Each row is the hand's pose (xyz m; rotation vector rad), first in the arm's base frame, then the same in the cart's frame.
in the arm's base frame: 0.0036 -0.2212 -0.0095 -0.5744 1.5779 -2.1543
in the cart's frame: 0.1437 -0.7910 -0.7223 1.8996 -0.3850 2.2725
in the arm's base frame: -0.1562 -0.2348 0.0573 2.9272 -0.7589 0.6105
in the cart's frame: 0.0822 -0.7106 -0.5811 1.9633 0.0642 -0.2594
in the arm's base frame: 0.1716 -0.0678 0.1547 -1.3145 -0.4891 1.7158
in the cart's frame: 0.2496 -0.6085 -0.9073 -0.9499 0.8728 2.6633
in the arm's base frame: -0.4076 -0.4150 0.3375 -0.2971 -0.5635 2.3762
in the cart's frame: 0.1649 -0.5217 -0.2183 0.4116 1.0904 2.5145
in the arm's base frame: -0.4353 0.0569 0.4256 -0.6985 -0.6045 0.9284
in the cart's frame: -0.0748 -0.1971 -0.4798 -1.0075 0.6451 1.6578
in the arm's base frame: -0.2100 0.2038 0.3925 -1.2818 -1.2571 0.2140
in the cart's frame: -0.0291 -0.1932 -0.7469 -1.5580 -0.4870 1.5744
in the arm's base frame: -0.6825 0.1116 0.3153 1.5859 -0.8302 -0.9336
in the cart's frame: -0.3221 -0.2105 -0.3576 0.2978 -0.3334 -0.7060
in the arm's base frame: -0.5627 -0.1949 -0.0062 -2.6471 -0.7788 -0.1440
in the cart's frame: -0.2358 -0.6610 -0.3217 2.2700 0.7713 -1.3920
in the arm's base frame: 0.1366 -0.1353 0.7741 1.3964 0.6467 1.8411
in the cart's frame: 0.5821 -0.1229 -0.6999 1.3093 1.9251 0.6667
